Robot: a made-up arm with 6 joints.
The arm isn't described. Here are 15 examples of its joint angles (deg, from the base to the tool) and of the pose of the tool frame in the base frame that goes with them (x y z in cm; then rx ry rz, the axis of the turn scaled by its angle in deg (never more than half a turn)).
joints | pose
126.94 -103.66 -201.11 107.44 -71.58 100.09 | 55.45 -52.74 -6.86 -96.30 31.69 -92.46
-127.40 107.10 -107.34 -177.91 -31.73 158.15 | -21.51 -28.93 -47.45 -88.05 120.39 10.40
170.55 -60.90 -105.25 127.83 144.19 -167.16 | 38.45 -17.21 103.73 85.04 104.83 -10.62
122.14 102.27 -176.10 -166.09 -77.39 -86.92 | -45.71 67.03 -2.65 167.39 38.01 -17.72
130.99 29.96 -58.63 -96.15 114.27 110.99 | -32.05 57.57 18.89 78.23 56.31 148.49
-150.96 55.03 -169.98 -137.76 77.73 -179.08 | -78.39 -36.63 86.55 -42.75 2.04 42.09
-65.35 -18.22 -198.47 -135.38 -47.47 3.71 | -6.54 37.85 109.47 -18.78 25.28 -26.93
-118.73 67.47 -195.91 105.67 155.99 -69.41 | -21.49 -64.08 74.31 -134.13 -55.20 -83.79
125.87 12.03 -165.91 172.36 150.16 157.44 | -9.81 10.61 117.17 44.74 122.23 -43.03
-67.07 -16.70 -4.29 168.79 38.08 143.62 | 11.28 -26.67 13.86 126.14 -19.93 46.21
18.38 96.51 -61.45 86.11 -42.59 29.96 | 24.07 -6.58 -35.16 98.71 -88.56 32.18
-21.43 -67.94 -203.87 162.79 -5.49 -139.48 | -90.25 32.34 46.24 113.20 -44.69 -129.16
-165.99 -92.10 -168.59 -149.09 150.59 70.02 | 85.41 28.19 18.55 140.70 -45.83 -76.49
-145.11 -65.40 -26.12 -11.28 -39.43 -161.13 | -12.78 -12.18 77.88 58.30 21.31 -121.53
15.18 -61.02 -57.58 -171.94 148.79 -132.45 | -4.35 -3.09 97.17 100.55 -18.75 -92.38
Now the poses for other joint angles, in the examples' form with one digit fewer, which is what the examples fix.
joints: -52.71 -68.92 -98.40 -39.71 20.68 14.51
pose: -20.0 30.7 114.5 27.9 -22.3 97.8
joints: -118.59 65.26 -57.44 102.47 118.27 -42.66
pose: -11.3 -48.9 -16.2 6.5 68.2 -70.3
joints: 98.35 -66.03 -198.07 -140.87 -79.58 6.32
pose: 3.6 -78.7 54.2 -27.7 -36.0 105.6
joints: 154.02 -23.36 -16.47 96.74 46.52 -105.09
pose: -37.2 15.8 27.1 0.3 -121.6 35.0
